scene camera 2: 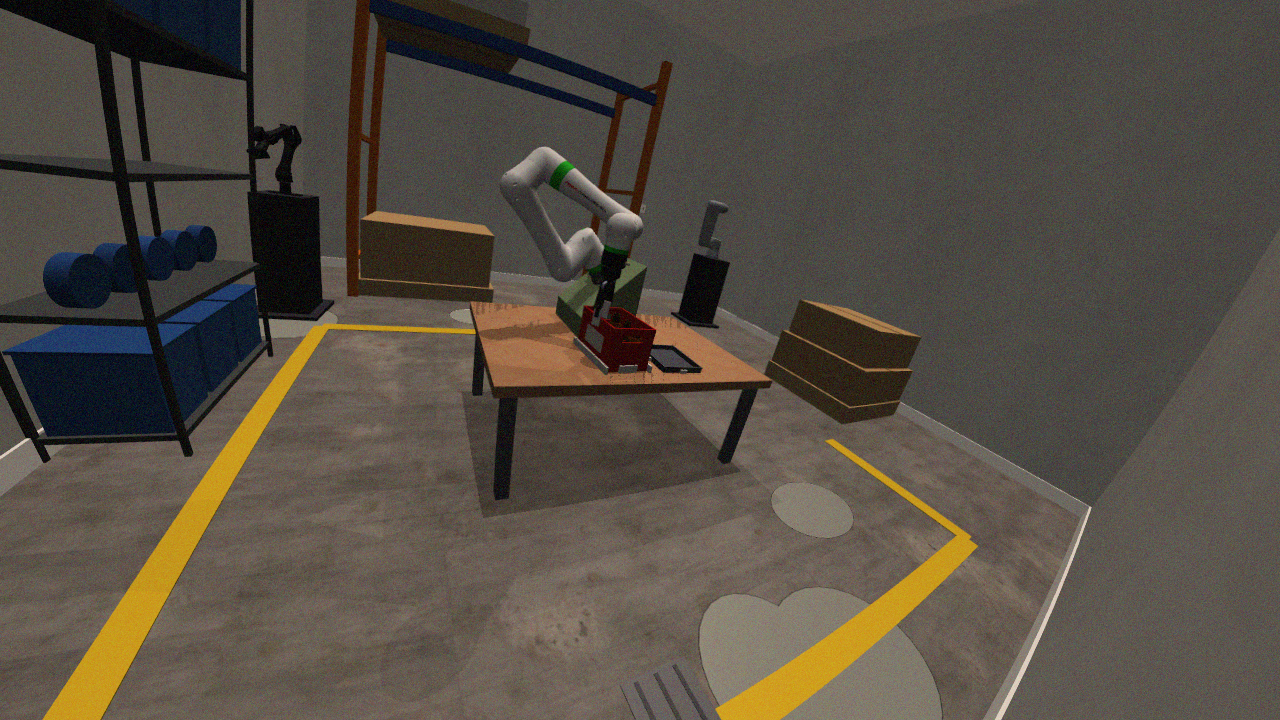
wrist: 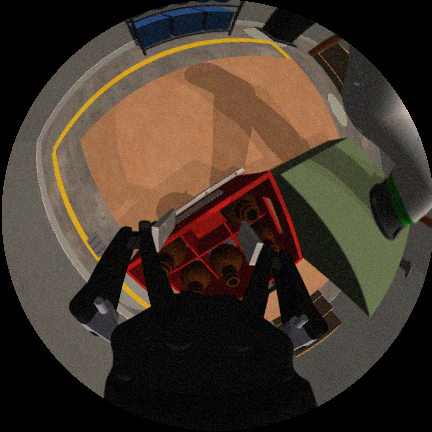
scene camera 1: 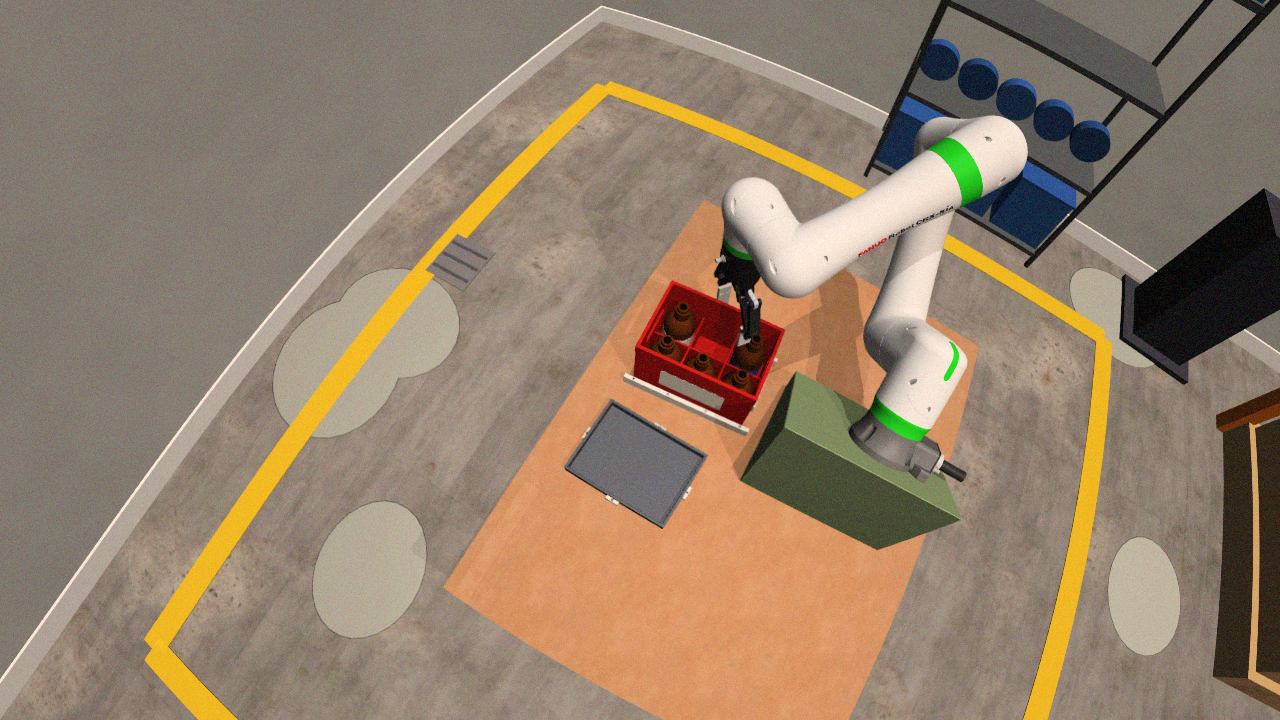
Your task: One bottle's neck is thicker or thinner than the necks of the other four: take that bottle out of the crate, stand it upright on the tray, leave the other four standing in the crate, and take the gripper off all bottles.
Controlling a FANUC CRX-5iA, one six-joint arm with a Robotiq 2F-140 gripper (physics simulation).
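Places are measured from the arm's base along level axes (x ahead, y left, z up), in millimetres.
Pixels of known places: gripper, between the fingertips: [scene camera 2: 599, 321] [wrist: 207, 223] [scene camera 1: 732, 323]; arm's base, origin of its link: [wrist: 385, 211] [scene camera 1: 880, 449].
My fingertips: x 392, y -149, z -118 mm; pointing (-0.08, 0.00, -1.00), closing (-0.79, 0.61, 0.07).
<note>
Ahead of a thing's pixels: the offset from my fingertips to its top centre. "pt": to the spot under its first point. Level surfaces: height alone.
The red crate {16 mm ahead, 72 mm left, 28 mm up} [scene camera 1: 645, 366] [scene camera 2: 631, 350] [wrist: 250, 188] holds several brown bottles standing in compartments. In the wrist view, the back-right bottle {65 mm back, 13 mm left, 16 mm up} [wrist: 246, 211] has a mouth that looks wider than the others; the back-left bottle {109 mm ahead, 34 mm left, 16 mm up} [wrist: 172, 256] and the front-middle bottle {12 mm ahead, 119 mm left, 16 mm up} [wrist: 226, 259] look narrower there. The back-middle compartment is empty. My gripper [scene camera 1: 733, 316] [scene camera 2: 600, 314] [wrist: 207, 223] is open, its fingers partly apart, over the back part of the crate. One finger partly hides the back-right bottle in scene camera 1. The dark grey tray {pt 30 mm ahead, 345 mm left, 142 mm down} [scene camera 1: 635, 462] [scene camera 2: 675, 359] holds nothing.
A green block [scene camera 1: 850, 465] [scene camera 2: 631, 284] [wrist: 335, 200] stands close beside the crate, under the arm's base. White strips run along the crate's foot. All stand on the orange-brown table {147 mm down} [scene camera 1: 680, 608] [scene camera 2: 537, 367]. A shelf rack and cardboard boxes stand farther off.
</note>
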